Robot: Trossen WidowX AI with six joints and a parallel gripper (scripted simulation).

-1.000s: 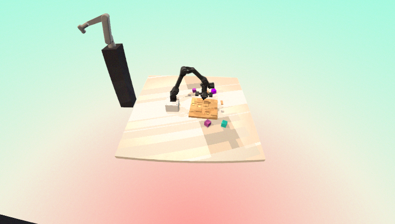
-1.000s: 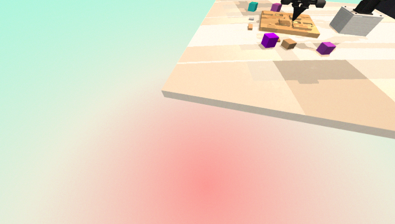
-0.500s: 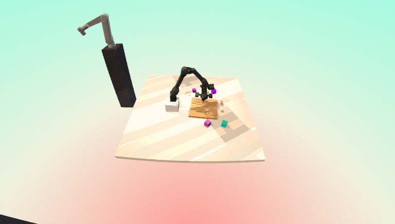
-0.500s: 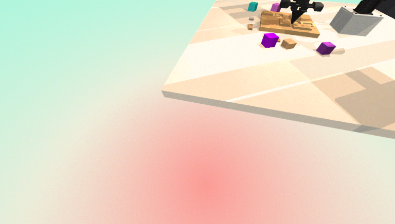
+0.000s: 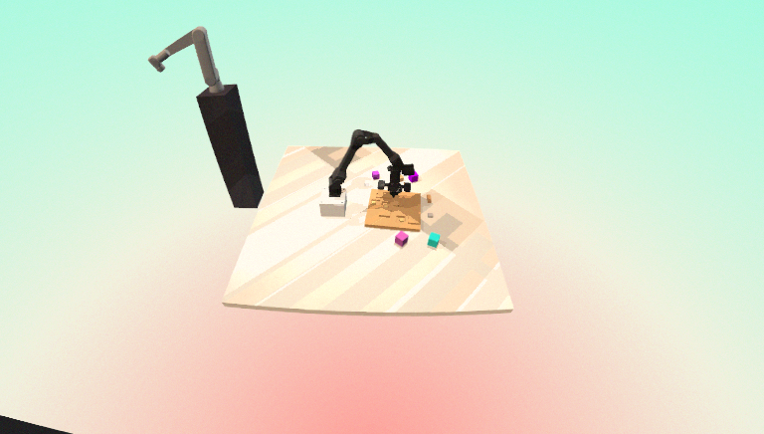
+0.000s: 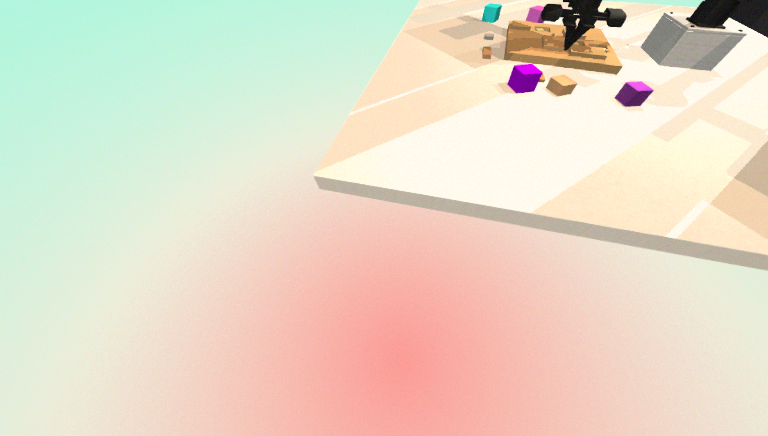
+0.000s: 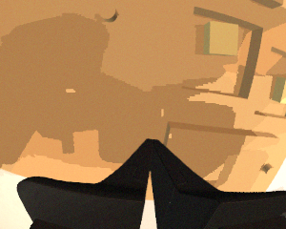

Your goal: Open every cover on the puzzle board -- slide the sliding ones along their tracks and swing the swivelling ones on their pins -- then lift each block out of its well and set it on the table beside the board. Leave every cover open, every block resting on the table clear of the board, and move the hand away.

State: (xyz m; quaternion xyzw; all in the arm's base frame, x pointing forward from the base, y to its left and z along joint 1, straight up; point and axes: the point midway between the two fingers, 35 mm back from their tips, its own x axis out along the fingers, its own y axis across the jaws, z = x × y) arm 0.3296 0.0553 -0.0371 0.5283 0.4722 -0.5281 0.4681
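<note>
Now: gripper tip 200 mm short of the small grey piece, 130 mm to the left of it and 20 mm above it. From my gripper tip the other things lie so: magenta block: 30 mm ahead, 320 mm to the right; dark purple block: 100 mm behind, 220 mm to the left; small orange piece: 210 mm ahead, 10 mm to the left, 20 mm below.
</note>
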